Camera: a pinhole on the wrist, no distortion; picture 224 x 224 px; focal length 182.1 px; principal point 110.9 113.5 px. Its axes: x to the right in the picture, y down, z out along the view. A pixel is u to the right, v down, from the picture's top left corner.
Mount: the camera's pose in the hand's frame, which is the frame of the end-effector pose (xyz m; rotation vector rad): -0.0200 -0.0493 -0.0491 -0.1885 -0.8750 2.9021
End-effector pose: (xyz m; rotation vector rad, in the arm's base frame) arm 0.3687 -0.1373 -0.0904 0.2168 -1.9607 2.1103
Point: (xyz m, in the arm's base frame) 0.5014 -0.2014 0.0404
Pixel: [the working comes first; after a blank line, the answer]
In the camera's frame: 0.0500 0.0315 0.1661

165.7 148.1
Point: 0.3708 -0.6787 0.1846
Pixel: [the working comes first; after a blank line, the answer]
In the camera's frame: -0.1274 -0.1919 0.5954

71.9 54.8
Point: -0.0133 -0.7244 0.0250
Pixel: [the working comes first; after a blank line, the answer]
In the camera's frame: -0.4119 -0.4627 0.4509

outside the picture
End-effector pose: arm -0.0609 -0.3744 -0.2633 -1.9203 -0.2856 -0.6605
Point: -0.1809 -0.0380 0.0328
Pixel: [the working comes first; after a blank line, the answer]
In the camera's frame: -0.1269 0.1889 0.3803

50.1 203.9
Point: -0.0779 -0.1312 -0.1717
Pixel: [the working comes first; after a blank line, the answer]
In the camera's frame: -0.0729 -0.0205 0.2606

59.9 99.2
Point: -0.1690 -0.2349 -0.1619
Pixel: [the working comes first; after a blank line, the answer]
In the camera's frame: -0.0042 0.0576 0.1694

106.4 175.4
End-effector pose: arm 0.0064 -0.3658 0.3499 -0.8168 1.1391 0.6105
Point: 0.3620 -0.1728 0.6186
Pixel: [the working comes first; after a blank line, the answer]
In the camera's frame: 0.0530 -0.0904 0.4910

130.6 80.0
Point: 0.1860 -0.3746 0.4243
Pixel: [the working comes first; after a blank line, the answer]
In the camera's frame: -0.0348 0.0092 0.1880

77.2 122.5
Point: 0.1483 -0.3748 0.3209
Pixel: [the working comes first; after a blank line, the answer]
In the camera's frame: -0.1089 -0.0193 0.1117

outside the picture
